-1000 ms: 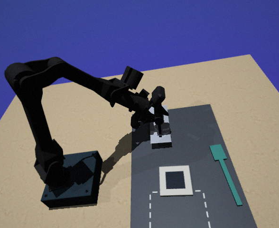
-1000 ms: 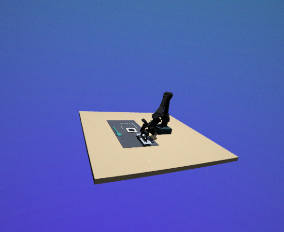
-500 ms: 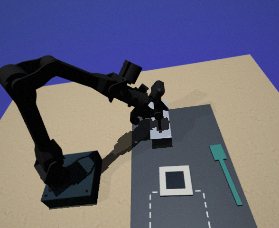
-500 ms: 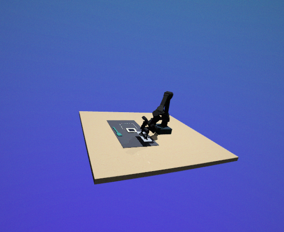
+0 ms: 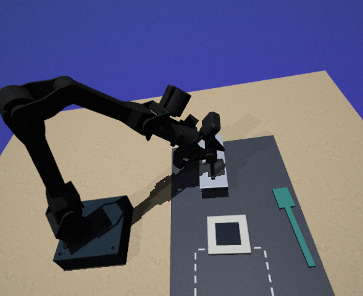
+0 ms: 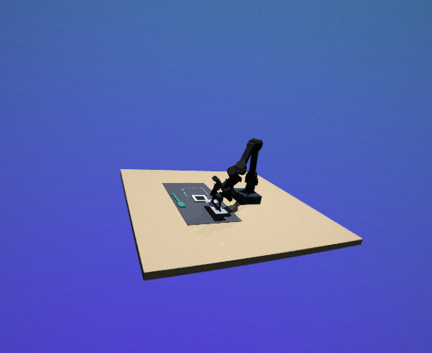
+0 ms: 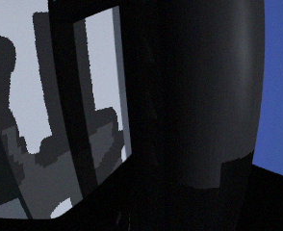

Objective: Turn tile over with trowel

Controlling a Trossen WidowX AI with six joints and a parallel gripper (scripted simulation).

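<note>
Right now the tile is 4 cm behind my gripper tip, 19 cm to the right of it and 9 cm below it. The rest, counted from my gripper tip: teal trowel: 12 cm ahead, 18 cm to the right, 9 cm below; dark mat: 2 cm behind, 18 cm to the right, 11 cm below.
</note>
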